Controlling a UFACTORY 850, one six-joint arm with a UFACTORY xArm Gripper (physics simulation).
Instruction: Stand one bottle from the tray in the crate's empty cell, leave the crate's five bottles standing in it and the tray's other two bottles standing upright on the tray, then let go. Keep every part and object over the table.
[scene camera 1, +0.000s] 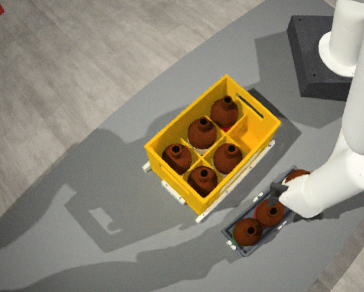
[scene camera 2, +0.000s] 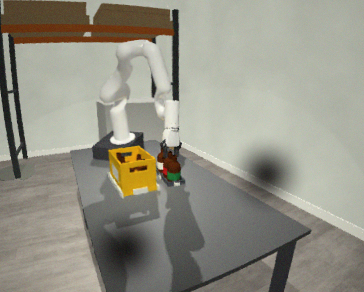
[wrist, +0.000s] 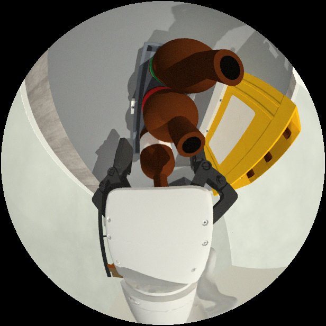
Observation:
I see my gripper (scene camera 1: 283, 209), a green-labelled bottle (wrist: 186, 65), a white-labelled bottle (wrist: 157, 161), a red-labelled bottle (wrist: 170, 116) and a red-labelled bottle (scene camera 1: 224, 113).
My gripper shows as well in the wrist view (wrist: 157, 139).

